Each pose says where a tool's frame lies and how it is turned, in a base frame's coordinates. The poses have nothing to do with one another.
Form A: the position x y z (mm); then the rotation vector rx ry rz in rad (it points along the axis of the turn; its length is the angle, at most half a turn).
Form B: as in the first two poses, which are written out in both.
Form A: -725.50 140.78 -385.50 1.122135 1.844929 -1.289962
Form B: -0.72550 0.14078 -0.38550 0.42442 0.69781 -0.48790 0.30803
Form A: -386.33 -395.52 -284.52 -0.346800 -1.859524 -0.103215
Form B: -0.38633 -0.39552 -0.28452 -0.14861 -0.79684 -0.04423 0.58396
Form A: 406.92 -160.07 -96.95 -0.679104 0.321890 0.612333
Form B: 0.40692 -0.16007 -0.09695 -0.32641 0.15472 0.29432 0.88481
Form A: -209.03 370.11 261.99 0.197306 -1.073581 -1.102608
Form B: -0.20903 0.37011 0.26199 0.08905 -0.48455 -0.49765 0.71388
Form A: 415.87 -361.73 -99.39 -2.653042 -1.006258 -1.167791
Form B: 0.41587 -0.36173 -0.09939 -0.86406 -0.32773 -0.38033 0.03660
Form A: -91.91 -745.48 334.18 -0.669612 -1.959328 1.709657
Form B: -0.09191 -0.74548 0.33418 -0.24291 -0.71076 0.62019 0.22622
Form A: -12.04 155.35 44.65 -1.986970 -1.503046 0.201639
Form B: -0.01204 0.15535 0.04465 -0.75432 -0.57060 0.07655 0.31553
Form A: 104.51 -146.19 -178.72 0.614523 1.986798 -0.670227
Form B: 0.10451 -0.14619 -0.17872 0.24969 0.80725 -0.27232 0.46027
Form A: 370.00 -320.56 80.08 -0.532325 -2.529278 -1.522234
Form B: 0.37000 -0.32056 0.08008 -0.17702 -0.84107 -0.50620 0.07092
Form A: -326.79 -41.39 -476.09 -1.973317 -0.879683 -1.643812
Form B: -0.32679 -0.04139 -0.47609 -0.71039 -0.31669 -0.59177 0.21180
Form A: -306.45 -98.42 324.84 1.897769 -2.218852 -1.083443
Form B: -0.30645 -0.09842 0.32484 0.60932 -0.71241 -0.34786 0.01366
